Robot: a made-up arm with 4 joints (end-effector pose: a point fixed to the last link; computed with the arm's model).
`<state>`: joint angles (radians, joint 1 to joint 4).
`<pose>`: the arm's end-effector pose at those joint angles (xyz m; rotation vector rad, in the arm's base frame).
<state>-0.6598 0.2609 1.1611 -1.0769</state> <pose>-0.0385 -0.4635 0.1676 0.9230 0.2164 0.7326</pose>
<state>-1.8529 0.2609 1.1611 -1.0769</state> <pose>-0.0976 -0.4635 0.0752 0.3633 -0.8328 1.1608</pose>
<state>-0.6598 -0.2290 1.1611 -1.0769</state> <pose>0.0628 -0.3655 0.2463 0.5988 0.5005 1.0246</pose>
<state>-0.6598 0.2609 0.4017 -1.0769</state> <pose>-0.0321 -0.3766 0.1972 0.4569 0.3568 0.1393</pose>
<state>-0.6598 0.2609 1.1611 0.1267</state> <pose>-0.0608 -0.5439 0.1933 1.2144 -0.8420 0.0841</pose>
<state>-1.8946 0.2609 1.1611 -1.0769</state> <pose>-0.0974 -0.4635 0.0711 0.3401 -0.8691 1.1718</pose>
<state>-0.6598 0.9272 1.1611 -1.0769</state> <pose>-0.2101 -0.4796 0.0346 1.3004 -0.1837 0.2869</pose>
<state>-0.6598 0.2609 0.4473 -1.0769</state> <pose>-0.0337 -0.3820 0.1969 0.4856 0.3495 0.1746</pose>
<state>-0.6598 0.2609 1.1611 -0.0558</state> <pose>-0.0519 -0.5330 0.1935 1.1873 -0.6825 0.1921</pose>
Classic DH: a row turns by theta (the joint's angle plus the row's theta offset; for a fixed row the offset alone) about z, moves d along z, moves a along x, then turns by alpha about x. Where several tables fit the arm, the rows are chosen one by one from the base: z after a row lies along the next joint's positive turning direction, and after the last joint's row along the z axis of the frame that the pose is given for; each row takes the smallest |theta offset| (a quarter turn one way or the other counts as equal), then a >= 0, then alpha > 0; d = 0 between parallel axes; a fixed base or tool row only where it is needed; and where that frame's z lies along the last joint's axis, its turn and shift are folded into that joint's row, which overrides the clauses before.
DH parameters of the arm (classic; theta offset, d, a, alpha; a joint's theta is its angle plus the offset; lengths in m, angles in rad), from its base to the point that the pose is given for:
base (fixed): 0 0.0779 0 -1.5708
joint 1: 0 -0.1579 -0.1073 -1.5708
joint 2: 1.5708 0.0085 0.192 1.5708
joint 3: -1.5708 0.1537 0.161 -1.5708
joint 4: -1.5708 -0.0669 0.0746 -1.5708
tool (fixed): 0 0.0195 0 0

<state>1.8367 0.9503 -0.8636 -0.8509</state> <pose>0.0241 -0.3692 0.1012 1.6426 -2.5995 0.5949</pose>
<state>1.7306 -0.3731 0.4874 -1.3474</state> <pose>0.0821 -0.2530 -0.0702 -0.8313 -2.9716 -0.4095</pose>
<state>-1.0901 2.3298 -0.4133 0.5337</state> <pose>-0.2744 -0.2785 -0.0975 0.4271 -0.3807 -2.2408</pose>
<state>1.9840 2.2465 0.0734 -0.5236</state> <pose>0.2680 -0.2510 0.3488 -1.6773 1.1406 -1.9412</pose>
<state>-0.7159 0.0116 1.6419 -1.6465</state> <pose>0.0087 -0.4415 0.1546 0.6499 0.6970 1.5588</pose>
